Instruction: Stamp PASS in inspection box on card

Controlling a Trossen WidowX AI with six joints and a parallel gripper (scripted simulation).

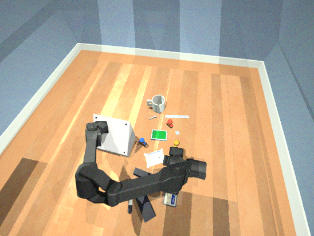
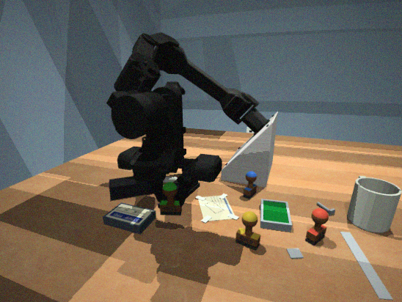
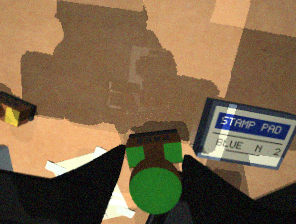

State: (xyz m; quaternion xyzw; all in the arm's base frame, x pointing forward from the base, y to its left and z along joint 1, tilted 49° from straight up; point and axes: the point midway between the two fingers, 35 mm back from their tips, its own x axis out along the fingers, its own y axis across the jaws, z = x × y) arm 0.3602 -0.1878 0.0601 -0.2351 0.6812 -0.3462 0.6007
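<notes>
Right now the green ink pad is 20 cm to the left of my gripper tip, 8 cm behind it and 5 cm below it. The rest, counted from my gripper tip: green stamp: right at my gripper tip; card: 9 cm behind, 7 cm to the left, 6 cm below; yellow stamp: 15 cm to the left, 4 cm below, 1 cm ahead.
</notes>
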